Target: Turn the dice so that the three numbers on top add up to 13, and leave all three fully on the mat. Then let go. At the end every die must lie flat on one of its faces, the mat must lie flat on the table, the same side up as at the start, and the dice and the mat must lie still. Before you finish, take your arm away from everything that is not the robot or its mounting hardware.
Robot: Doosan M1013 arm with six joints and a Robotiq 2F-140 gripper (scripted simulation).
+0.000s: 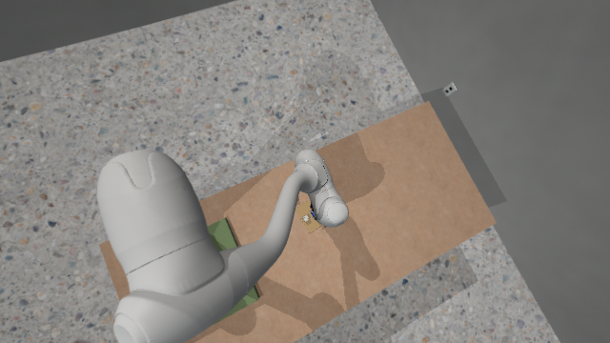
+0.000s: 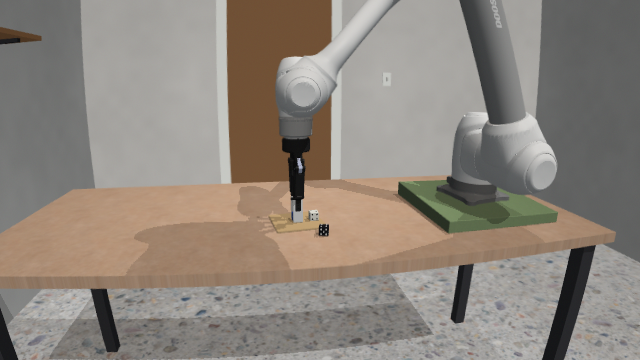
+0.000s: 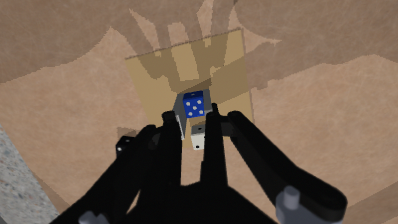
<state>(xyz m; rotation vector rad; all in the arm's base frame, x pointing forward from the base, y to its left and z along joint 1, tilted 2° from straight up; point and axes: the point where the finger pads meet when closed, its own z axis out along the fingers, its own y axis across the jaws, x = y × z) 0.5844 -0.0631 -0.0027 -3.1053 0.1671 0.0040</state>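
Now: hand 2 cm above the blue die. Round my hand: white die: 5 cm behind, 2 cm below, 1 cm to the left; then tan mat: 4 cm below; then black die: 11 cm to the left, 4 cm behind, 3 cm below.
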